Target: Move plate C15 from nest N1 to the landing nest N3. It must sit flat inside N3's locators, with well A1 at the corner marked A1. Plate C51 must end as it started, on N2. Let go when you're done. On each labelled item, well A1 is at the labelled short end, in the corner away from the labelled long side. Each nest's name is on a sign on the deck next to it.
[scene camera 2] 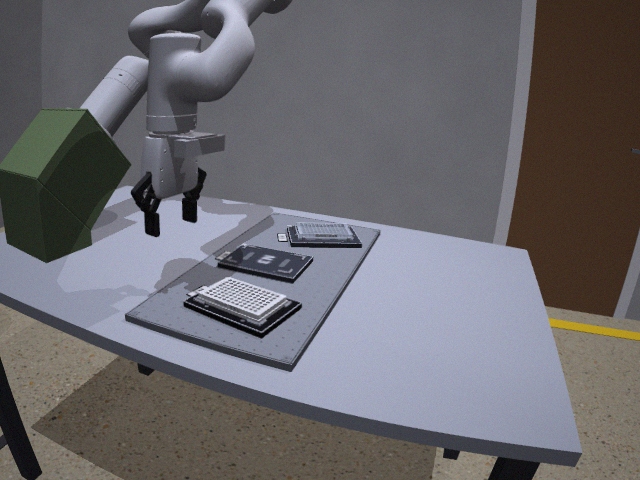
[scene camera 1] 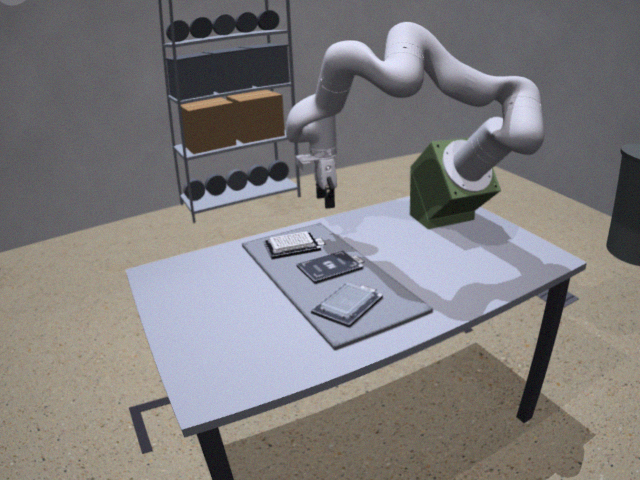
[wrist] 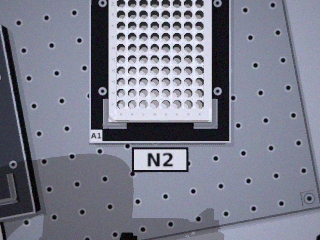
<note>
The pictures show: my gripper, a clear plate C15 and a white plate C51.
My gripper shows as well in scene camera 1.
</note>
